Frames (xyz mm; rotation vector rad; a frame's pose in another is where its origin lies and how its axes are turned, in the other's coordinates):
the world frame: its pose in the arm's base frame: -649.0 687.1 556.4 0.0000 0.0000 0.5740
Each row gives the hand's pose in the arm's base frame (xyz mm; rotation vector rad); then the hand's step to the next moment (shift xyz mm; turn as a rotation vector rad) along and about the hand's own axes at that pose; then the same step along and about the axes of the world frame.
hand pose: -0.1 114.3 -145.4 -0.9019 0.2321 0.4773
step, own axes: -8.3 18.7 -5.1 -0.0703 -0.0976 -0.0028
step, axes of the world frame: -12.0 11.6 -12.9 -0.0517 -0.0553 0.0935
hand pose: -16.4 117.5 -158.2 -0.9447 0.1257 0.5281
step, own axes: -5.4 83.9 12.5 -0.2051 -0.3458 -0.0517
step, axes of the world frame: -13.5 65.2 -52.8 -0.1561 -0.2336 0.2922
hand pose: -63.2 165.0 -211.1 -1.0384 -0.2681 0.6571
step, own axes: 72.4 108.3 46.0 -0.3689 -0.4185 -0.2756
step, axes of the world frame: 55.9 99.8 -77.5 -0.3007 -0.4790 0.2593
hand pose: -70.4 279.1 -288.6 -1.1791 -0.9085 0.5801
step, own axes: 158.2 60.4 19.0 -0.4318 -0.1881 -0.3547
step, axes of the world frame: 144.4 90.1 -8.9 -0.2712 -0.5234 0.0135
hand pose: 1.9 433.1 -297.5 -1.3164 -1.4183 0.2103
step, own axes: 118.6 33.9 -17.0 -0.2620 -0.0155 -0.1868
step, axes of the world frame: 104.8 45.5 49.5 -0.1083 -0.2941 -0.0745
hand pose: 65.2 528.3 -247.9 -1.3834 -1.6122 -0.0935
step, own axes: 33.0 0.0 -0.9 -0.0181 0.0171 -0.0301
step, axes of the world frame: 16.3 17.0 23.2 0.0111 -0.0371 -0.0052
